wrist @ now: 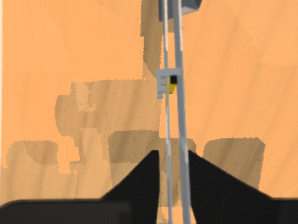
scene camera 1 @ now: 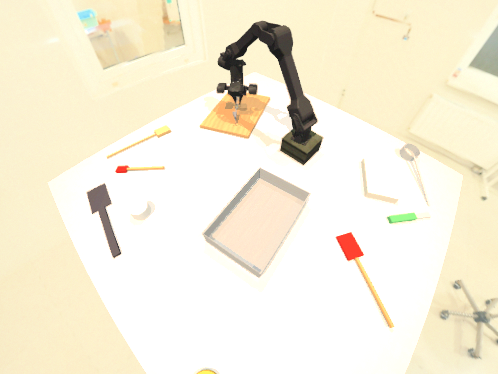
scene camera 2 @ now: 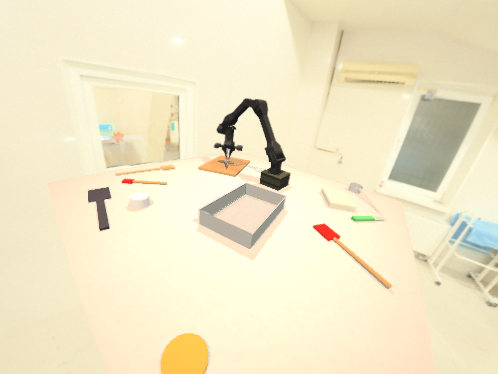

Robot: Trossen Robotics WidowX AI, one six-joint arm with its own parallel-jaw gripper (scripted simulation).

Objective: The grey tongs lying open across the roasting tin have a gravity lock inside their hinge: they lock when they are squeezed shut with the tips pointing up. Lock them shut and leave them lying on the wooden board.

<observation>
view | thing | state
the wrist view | my gripper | -
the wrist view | wooden board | -
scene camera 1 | dark spatula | -
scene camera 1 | red spatula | -
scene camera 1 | wooden board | -
</observation>
